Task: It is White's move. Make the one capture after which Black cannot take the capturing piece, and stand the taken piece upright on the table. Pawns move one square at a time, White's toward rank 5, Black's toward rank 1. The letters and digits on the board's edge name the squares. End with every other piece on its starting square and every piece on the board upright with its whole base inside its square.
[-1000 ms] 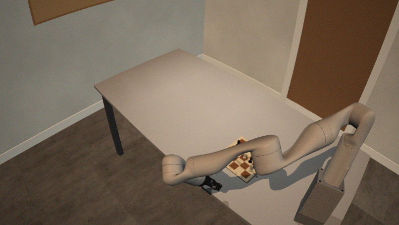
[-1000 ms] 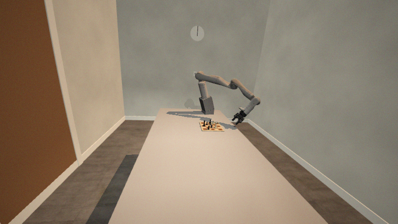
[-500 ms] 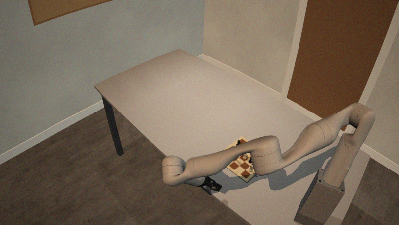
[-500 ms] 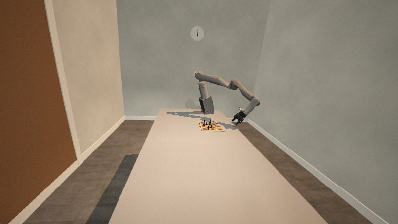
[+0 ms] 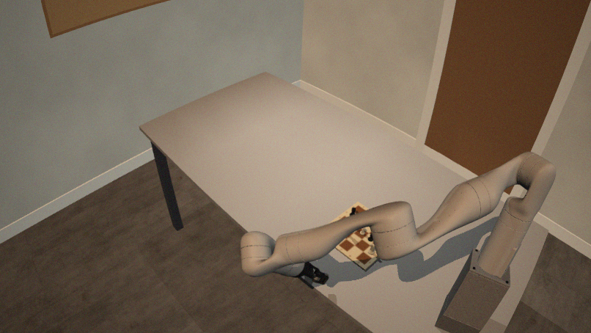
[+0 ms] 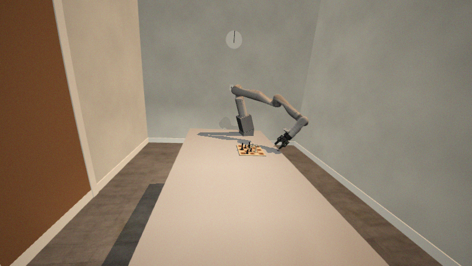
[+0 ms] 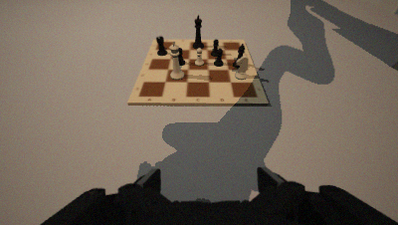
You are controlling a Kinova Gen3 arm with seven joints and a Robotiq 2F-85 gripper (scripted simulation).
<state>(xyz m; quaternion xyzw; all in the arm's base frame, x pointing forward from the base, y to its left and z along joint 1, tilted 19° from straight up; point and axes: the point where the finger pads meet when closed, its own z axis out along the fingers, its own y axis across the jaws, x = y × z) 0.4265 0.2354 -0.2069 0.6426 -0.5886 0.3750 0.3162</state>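
The white piece is 70 mm ahead of my hand, 200 mm to the right of it and 10 mm below it. Also, from my hand: small chessboard (30 mm ahead, 240 mm to the right, 40 mm below); then white pawn (30 mm ahead, 240 mm to the right, 20 mm below); then tall black piece (40 mm ahead, 310 mm to the right, 10 mm below).
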